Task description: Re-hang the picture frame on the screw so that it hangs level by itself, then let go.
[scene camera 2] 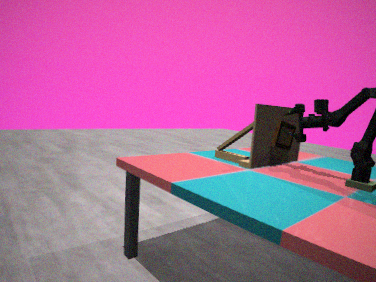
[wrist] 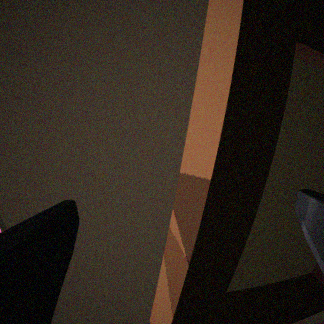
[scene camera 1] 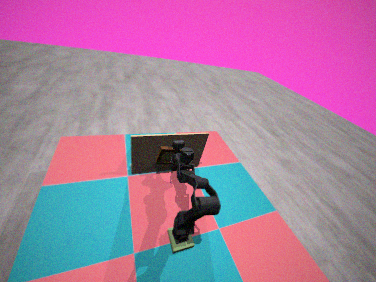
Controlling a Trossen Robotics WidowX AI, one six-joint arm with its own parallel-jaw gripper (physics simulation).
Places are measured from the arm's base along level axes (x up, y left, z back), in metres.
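Pixels of known places: gripper, fingertip midpoint: (scene camera 2: pixel 285 123) (wrist: pixel 190 207) (scene camera 1: pixel 173 148); arm's base at its link origin: (scene camera 2: pixel 360 180) (scene camera 1: pixel 180 235).
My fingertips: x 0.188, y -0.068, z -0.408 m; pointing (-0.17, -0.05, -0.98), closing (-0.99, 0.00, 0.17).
Ahead of a thing's pixels: the offset from my fingertips to its top centre. "*": to the spot under its first point. Level surfaces: height alone.
A dark upright board (scene camera 1: pixel 142 151) (scene camera 2: pixel 263 140) (wrist: pixel 80 96) stands on the checkered table. The small brown picture frame {dx +0.019, dy +0.007, dz +0.001 m} (scene camera 1: pixel 165 147) (scene camera 2: pixel 276 134) rests against its face and looks tilted. In the wrist view the frame's orange side edge {* dx -0.003, dy -0.042, dz +0.013 m} (wrist: pixel 212 96) runs steeply up the picture. My gripper (scene camera 1: pixel 173 153) (scene camera 2: pixel 300 123) (wrist: pixel 190 207) is open, close to the board. One finger is over bare board and the other over the frame's inner panel. Nothing is between the fingers. The screw is hidden.
A slanted wooden brace (scene camera 2: pixel 234 138) on a flat base (scene camera 2: pixel 230 155) props the board from behind. The pink and teal table {dx -0.213 m} (scene camera 1: pixel 89 212) (scene camera 2: pixel 243 193) has a dark leg (scene camera 2: pixel 131 215). My arm stands on a green plate (scene camera 1: pixel 181 243).
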